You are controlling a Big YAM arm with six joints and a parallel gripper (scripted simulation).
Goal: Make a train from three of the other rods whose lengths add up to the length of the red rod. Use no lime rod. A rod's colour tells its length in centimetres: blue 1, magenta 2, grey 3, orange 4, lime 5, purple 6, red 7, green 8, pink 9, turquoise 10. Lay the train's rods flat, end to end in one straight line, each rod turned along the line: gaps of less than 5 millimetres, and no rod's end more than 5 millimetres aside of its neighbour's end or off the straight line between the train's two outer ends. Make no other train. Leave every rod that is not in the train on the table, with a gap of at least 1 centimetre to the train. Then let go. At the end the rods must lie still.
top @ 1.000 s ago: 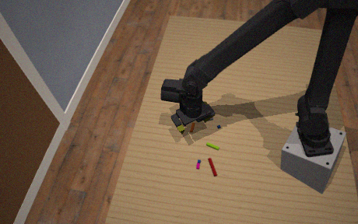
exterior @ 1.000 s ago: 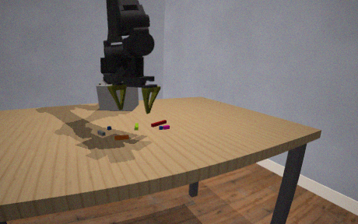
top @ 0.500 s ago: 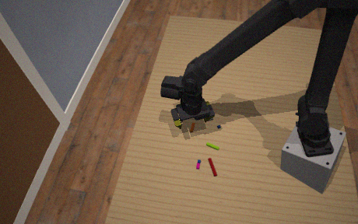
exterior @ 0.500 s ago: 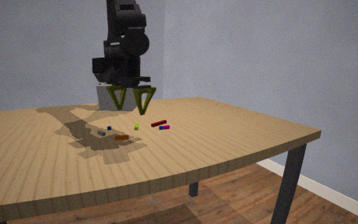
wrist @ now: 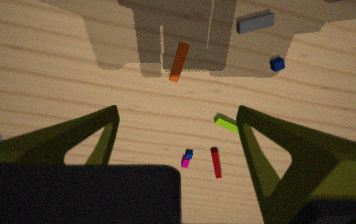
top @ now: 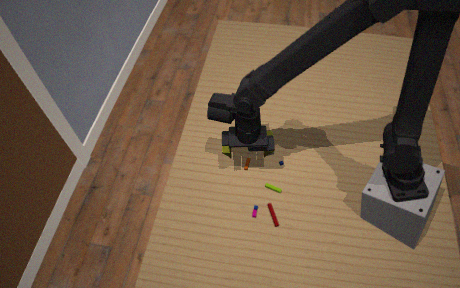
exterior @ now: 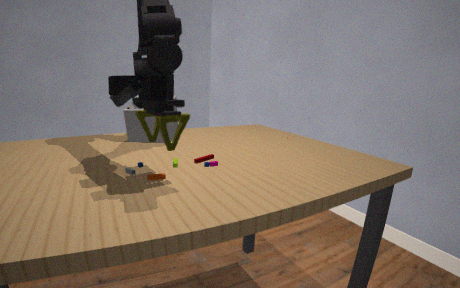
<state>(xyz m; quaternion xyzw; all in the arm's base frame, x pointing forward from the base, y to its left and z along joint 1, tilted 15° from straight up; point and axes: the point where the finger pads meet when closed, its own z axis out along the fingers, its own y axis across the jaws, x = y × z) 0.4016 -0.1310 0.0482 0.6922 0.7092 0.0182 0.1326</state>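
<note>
The orange rod lies 20 mm to the right of my hand and 80 mm below it. Also, from my hand: magenta rod 10 mm behind, 150 mm to the left, 80 mm below; then lime rod 70 mm behind, 70 mm to the left, 80 mm below; then grey rod 70 mm behind, 50 mm to the right, 80 mm below.
</note>
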